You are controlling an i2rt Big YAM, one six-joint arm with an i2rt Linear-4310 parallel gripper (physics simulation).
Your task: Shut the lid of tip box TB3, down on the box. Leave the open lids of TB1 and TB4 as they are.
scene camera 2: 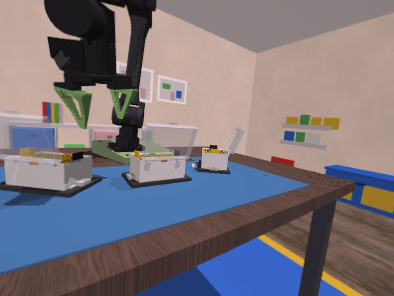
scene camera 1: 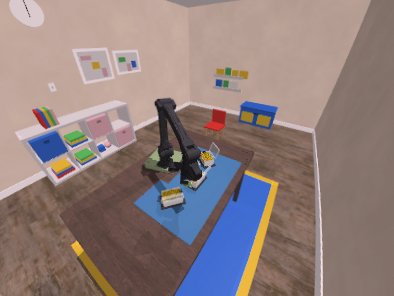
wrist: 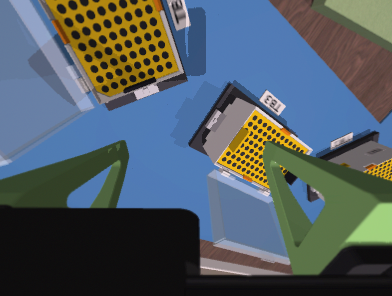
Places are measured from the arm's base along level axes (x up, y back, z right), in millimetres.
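Where they show: gripper, between the fingertips: (scene camera 2: 103, 123) (scene camera 1: 185, 179) (wrist: 195, 148); arm's base, origin of its link: (scene camera 2: 126, 148) (scene camera 1: 165, 162).
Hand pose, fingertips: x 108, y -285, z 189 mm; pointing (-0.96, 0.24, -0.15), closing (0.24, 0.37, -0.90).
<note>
Things, the pixels of their top centre, and the offset from my fingertips. "pt": a spot on its surface instead. Level surfaces: height alone.
- TB3, a spot on its surface: (scene camera 2: 157, 168) pt dx -100, dy -53, dz -106 mm
- TB4, a spot on its surface: (scene camera 2: 47, 172) pt dx -98, dy +12, dz +95 mm
- TB1, centre of its top: (wrist: 373, 182) (scene camera 2: 211, 149) (scene camera 1: 205, 155) dx -73, dy -2, dz -365 mm
- blue mat, height of its surface: dx -139 mm
- brown table, height of its surface: dx -142 mm
TB3 (scene camera 1: 198, 181) (scene camera 2: 157, 168) (wrist: 250, 142) is the middle white tip box, with a yellow perforated top. Its clear lid (scene camera 2: 172, 141) (wrist: 245, 215) is open, tilted up from one long edge. TB4 (scene camera 1: 172, 198) (scene camera 2: 47, 172) (wrist: 117, 47) and its clear lid (wrist: 37, 85), also open, are at the left in scene camera 2. TB1 (scene camera 1: 206, 159) (scene camera 2: 215, 160) (wrist: 357, 156) stands at the right there, lid (scene camera 1: 214, 150) (scene camera 2: 235, 141) open. My gripper (scene camera 2: 102, 121) (wrist: 195, 148) is open and empty, above the boxes between TB4 and TB3. Its right finger covers part of TB3 and its lid in the wrist view.
The boxes stand in dark trays on a blue mat (scene camera 1: 185, 225) (scene camera 2: 240, 185) (wrist: 155, 125) on the brown table (scene camera 1: 115, 225) (scene camera 2: 220, 222) (wrist: 345, 65). The arm's green base plate (scene camera 1: 152, 161) (scene camera 2: 107, 151) (wrist: 365, 17) is behind them. TB1 stands close beside TB3.
</note>
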